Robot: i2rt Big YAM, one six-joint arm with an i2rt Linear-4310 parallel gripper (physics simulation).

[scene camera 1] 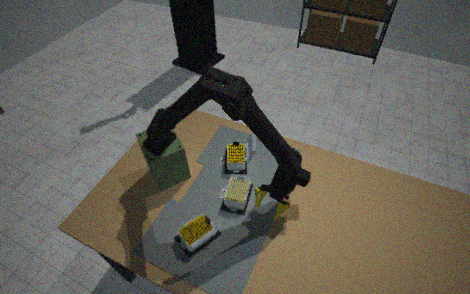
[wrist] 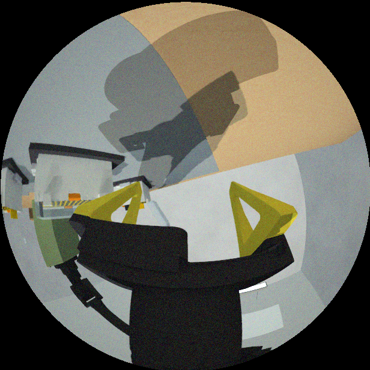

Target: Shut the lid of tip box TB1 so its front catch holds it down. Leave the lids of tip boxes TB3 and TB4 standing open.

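Places are measured from the arm's base along level axes (x ahead, y up, z right), in millimetres.
Pixels of known places: gripper, fingertip midpoint: (scene camera 1: 265, 213); arm's base, link origin: (scene camera 1: 159, 141).
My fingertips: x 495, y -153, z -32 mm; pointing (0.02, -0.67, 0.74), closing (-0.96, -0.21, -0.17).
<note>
For each thing: its top centre in the pictures, then the offset to it from my fingertips. Level surfaces: height alone.
- Tip box TB1, top centre: (scene camera 1: 234, 186) dx -169, dy +9, dz -32 mm
- Tip box TB3, top centre: (scene camera 1: 235, 150) dx -275, dy +6, dz -201 mm
- grey mat, surface height: dy -69 mm
- wooden table, surface height: dy -71 mm
Tip box TB1 (scene camera 1: 237, 194) (wrist: 75, 175) stands in the middle of the row; its clear lid lies over the yellow tip rack, and I cannot tell whether the front catch holds. Tip box TB3 (scene camera 1: 236, 159) (wrist: 141, 186) stands behind it, with its clear lid (scene camera 1: 252, 143) (wrist: 159, 213) standing open. The box nearest the front in the scene view, TB4 (scene camera 1: 196, 233) (wrist: 12, 186), shows its yellow rack; its clear lid is hard to make out. My gripper (scene camera 1: 266, 212) (wrist: 185, 186) is open and empty, to the right of TB1 in the scene view, apart from it.
A green block (scene camera 1: 170, 167) (wrist: 49, 240) stands at the left under the arm's base. The boxes stand on a grey mat (scene camera 1: 162, 242) (wrist: 65, 90) on the wooden table (scene camera 1: 350, 215) (wrist: 320, 95). A shelf unit stands far behind, beside a dark column (scene camera 1: 194, 30).
</note>
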